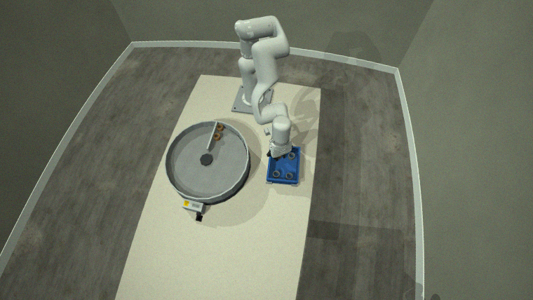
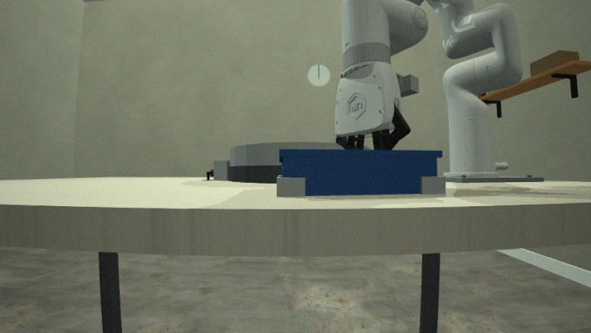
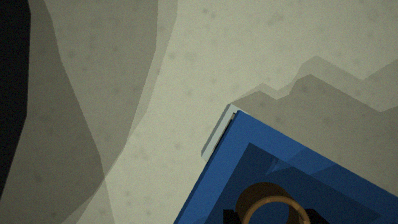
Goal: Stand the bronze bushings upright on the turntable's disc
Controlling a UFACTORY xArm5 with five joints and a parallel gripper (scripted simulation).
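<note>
My gripper is now 40 mm short of the blue crate, 30 mm to the right of it and 10 mm above it. The rest, counted from my hand: grey turntable disc: 110 mm ahead, 340 mm to the right, 20 mm above.
</note>
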